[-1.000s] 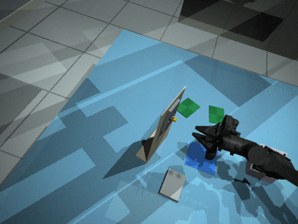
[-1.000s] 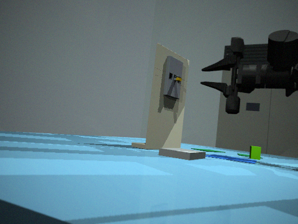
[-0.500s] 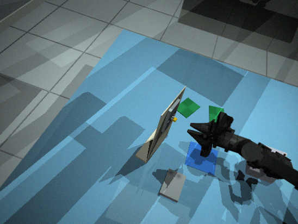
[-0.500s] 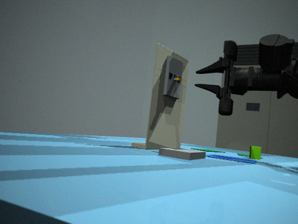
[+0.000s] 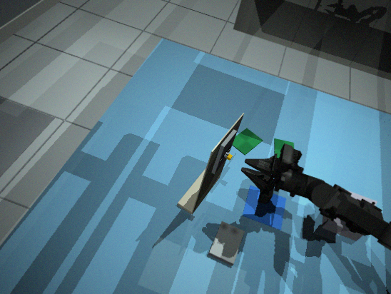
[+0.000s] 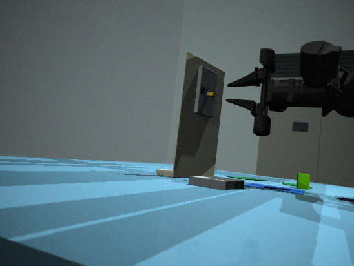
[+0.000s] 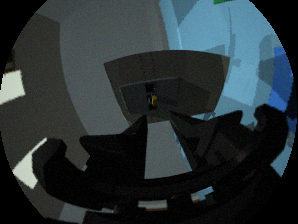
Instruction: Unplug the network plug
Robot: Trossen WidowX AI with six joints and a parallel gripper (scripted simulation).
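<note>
The grey plug is 50 mm ahead of my gripper tip and 20 mm to the right of it. From my gripper tip the other things lie so: blue marked square 120 mm behind, 40 mm to the right, 210 mm below; then flat grey slab 30 mm behind, 120 mm to the left, 200 mm below; then upright panel 70 mm ahead, 20 mm to the right, 80 mm below.
</note>
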